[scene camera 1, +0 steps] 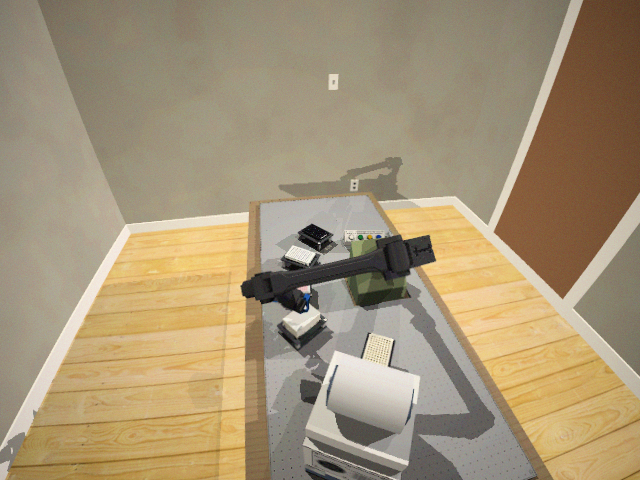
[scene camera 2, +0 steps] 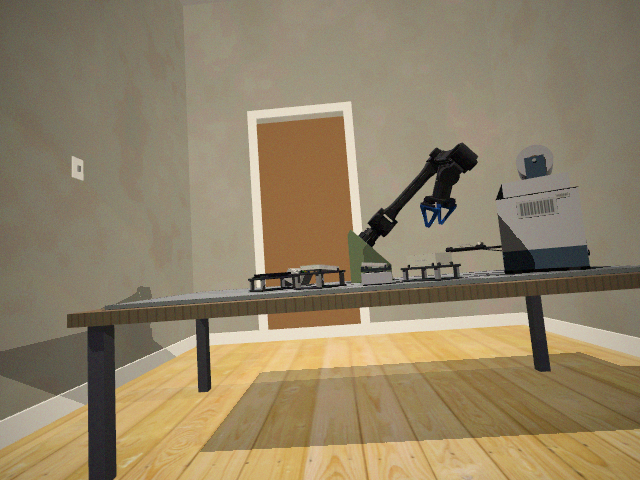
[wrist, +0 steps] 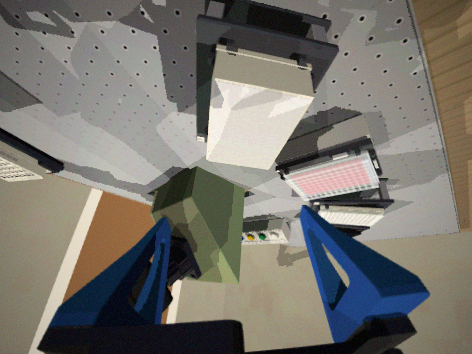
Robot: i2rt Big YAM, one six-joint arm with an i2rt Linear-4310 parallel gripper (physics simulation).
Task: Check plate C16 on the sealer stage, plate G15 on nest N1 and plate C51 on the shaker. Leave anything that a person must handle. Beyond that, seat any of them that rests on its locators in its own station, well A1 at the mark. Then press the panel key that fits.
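My gripper (scene camera 1: 307, 303) (scene camera 2: 434, 224) (wrist: 234, 217) is open and empty, its blue fingers high above the table. A tall cream block-like plate (scene camera 1: 301, 321) (scene camera 2: 429, 259) (wrist: 255, 122) sits on a dark raised stand, beyond the fingertips in the wrist view. A pink-filled plate (scene camera 1: 305, 289) (wrist: 332, 177) is on a neighbouring station, mostly hidden by the arm in scene camera 1. A cream well plate (scene camera 1: 378, 348) (wrist: 17, 165) lies on the dark stage before the sealer (scene camera 1: 361, 413) (scene camera 2: 542, 222). Plate labels, A1 marks and exact seating cannot be read. The key panel (scene camera 1: 355, 233) (wrist: 268, 241) shows white, green, yellow and blue keys.
A white plate (scene camera 1: 299, 255) (scene camera 2: 317, 268) (wrist: 350, 215) and a black plate (scene camera 1: 315, 234) stand on raised stands towards the far end. The green arm mount (scene camera 1: 374, 289) (scene camera 2: 359, 260) (wrist: 215, 220) stands opposite the stations. The sealer carries a large white roll (scene camera 1: 372, 397) (scene camera 2: 542, 152).
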